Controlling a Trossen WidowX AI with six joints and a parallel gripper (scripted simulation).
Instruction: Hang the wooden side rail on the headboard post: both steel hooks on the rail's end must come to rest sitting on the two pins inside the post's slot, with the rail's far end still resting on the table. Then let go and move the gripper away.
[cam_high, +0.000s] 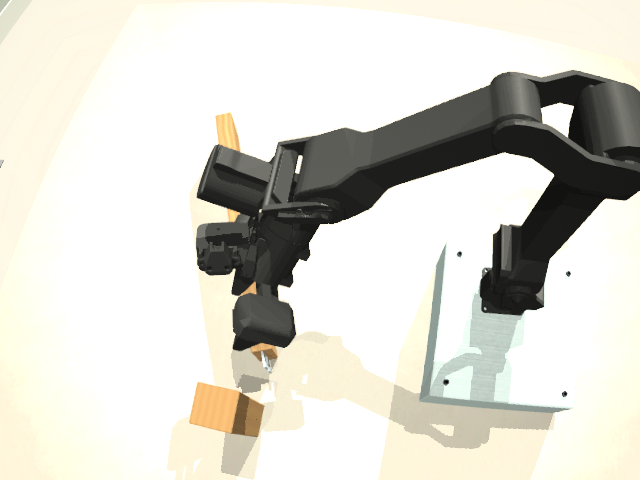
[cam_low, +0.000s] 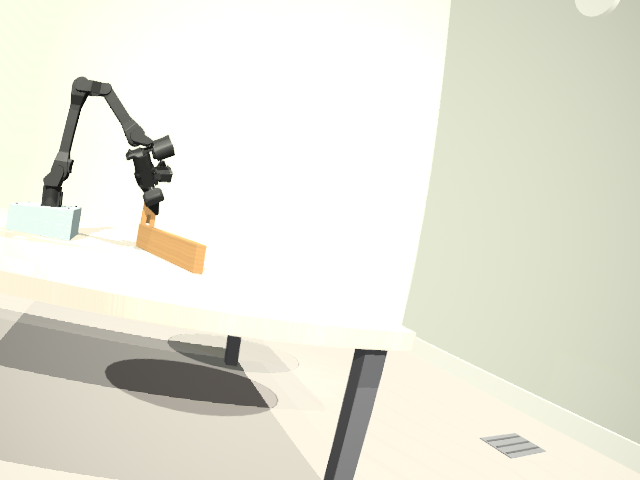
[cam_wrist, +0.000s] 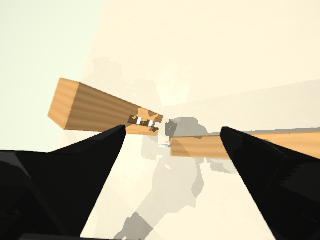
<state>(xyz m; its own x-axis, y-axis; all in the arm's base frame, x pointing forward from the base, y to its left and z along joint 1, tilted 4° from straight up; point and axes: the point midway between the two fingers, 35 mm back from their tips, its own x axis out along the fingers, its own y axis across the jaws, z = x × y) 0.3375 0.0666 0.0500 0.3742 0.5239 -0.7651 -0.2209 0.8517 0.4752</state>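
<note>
The headboard post lies 11 cm to the left of my gripper tip and 5 cm below it.
</note>
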